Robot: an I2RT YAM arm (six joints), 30 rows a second.
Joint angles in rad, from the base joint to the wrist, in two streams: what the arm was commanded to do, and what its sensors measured. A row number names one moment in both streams.
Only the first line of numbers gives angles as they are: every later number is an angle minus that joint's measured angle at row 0.
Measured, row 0:
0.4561, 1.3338, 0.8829, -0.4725, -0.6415, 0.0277
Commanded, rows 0 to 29:
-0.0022, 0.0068, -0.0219, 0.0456, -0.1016, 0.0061
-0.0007, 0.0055, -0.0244, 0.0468, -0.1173, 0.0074
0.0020, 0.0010, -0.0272, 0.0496, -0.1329, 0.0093
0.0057, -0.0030, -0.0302, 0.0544, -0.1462, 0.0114
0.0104, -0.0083, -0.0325, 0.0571, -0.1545, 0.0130
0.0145, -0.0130, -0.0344, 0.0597, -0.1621, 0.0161
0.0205, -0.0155, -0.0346, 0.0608, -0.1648, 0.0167
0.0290, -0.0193, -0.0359, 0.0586, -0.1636, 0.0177
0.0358, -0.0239, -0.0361, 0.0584, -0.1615, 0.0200
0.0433, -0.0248, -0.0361, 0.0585, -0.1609, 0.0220
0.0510, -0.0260, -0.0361, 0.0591, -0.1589, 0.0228
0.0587, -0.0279, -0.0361, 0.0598, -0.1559, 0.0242
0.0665, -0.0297, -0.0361, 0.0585, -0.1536, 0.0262
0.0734, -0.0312, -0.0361, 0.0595, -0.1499, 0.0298
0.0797, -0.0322, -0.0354, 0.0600, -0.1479, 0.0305
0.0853, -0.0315, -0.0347, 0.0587, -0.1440, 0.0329
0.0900, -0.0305, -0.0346, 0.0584, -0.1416, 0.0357
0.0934, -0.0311, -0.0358, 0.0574, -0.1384, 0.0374
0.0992, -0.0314, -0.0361, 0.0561, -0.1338, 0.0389
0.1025, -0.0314, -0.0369, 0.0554, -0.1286, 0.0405
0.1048, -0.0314, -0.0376, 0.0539, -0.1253, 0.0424
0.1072, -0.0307, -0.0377, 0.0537, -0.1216, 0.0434
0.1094, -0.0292, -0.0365, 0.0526, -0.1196, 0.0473
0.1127, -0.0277, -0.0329, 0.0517, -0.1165, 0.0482
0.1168, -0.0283, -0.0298, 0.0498, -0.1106, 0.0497
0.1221, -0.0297, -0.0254, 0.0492, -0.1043, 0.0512
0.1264, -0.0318, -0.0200, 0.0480, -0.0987, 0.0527
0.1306, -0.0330, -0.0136, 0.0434, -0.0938, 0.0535
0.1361, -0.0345, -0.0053, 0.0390, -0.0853, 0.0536
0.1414, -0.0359, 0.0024, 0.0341, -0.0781, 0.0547
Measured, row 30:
0.1174, -0.0175, -0.0229, 0.0458, -0.1152, 0.0434
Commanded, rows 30 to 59:
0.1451, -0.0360, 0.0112, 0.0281, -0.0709, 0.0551
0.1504, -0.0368, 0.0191, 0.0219, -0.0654, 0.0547
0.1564, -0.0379, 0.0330, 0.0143, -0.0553, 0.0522
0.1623, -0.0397, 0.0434, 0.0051, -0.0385, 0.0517
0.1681, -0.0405, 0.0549, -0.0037, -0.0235, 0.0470
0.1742, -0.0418, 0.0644, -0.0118, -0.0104, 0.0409
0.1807, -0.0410, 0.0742, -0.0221, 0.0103, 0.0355
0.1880, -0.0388, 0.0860, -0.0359, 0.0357, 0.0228
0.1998, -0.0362, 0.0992, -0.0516, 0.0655, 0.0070
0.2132, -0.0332, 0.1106, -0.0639, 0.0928, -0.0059
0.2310, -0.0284, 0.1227, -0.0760, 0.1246, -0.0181
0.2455, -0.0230, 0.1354, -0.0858, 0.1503, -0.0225
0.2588, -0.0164, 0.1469, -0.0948, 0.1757, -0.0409
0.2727, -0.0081, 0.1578, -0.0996, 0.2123, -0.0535
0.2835, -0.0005, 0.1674, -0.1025, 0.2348, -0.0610
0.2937, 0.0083, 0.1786, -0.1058, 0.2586, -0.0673
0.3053, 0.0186, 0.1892, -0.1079, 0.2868, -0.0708
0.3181, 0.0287, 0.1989, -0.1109, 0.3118, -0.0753
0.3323, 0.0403, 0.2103, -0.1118, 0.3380, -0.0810
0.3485, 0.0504, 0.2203, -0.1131, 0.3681, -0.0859
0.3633, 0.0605, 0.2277, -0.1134, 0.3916, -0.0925
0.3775, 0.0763, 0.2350, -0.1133, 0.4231, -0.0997
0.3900, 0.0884, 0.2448, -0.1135, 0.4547, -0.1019
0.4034, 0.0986, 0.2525, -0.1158, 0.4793, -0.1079
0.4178, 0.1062, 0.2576, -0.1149, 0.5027, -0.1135
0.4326, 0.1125, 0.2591, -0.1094, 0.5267, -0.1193
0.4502, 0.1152, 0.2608, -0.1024, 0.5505, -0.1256
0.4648, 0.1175, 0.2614, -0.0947, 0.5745, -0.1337
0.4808, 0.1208, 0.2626, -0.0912, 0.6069, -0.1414
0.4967, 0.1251, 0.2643, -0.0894, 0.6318, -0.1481
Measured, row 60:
0.4425, 0.1175, 0.2335, -0.1060, 0.4876, -0.1061
